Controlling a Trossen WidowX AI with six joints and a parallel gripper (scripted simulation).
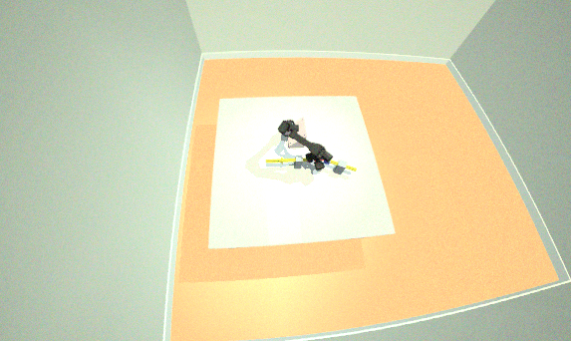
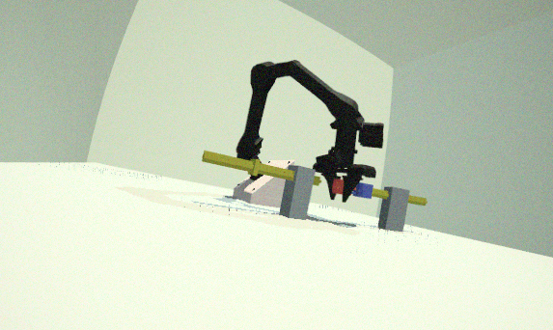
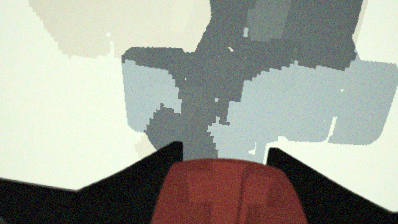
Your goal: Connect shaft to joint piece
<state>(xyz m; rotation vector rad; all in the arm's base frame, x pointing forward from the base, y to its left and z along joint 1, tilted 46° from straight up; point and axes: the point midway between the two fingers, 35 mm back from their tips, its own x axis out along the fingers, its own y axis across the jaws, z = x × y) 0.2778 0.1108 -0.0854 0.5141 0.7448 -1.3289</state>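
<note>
Right now the red joint piece is 10 mm to the left of my gripper tip and 40 mm above it.
</note>
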